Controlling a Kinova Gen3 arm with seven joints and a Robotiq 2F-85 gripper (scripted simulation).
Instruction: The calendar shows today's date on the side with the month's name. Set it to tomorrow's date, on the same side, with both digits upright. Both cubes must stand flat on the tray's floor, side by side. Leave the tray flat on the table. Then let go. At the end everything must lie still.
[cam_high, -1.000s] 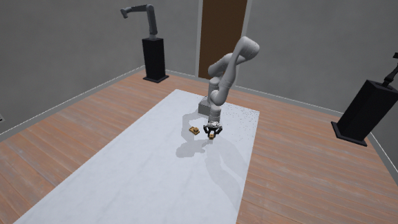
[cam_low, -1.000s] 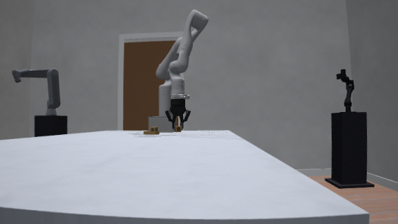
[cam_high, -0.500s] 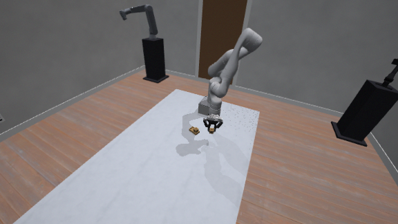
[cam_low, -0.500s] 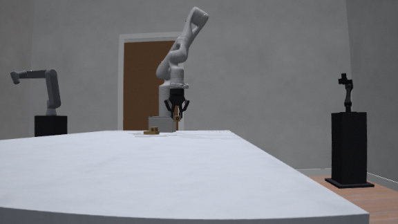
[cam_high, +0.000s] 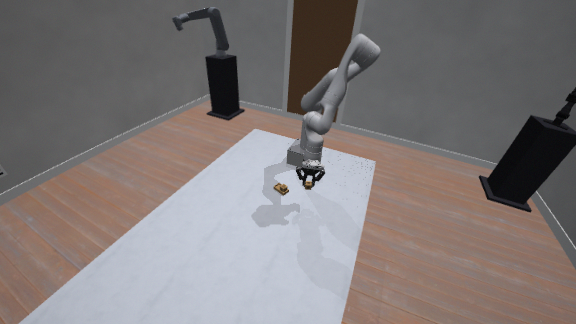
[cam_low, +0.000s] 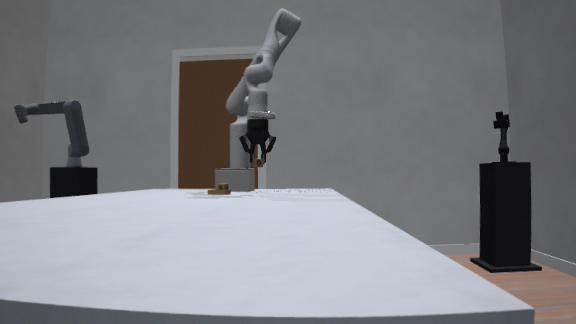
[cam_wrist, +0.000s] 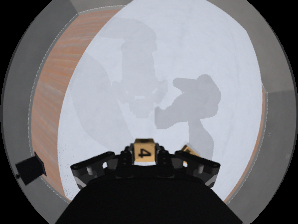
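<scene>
My hand is 15 cm to the left of the wooden calendar tray, 12 cm above it and 2 cm past it. Also, from my hand: wooden digit cube (1 cm below).
</scene>
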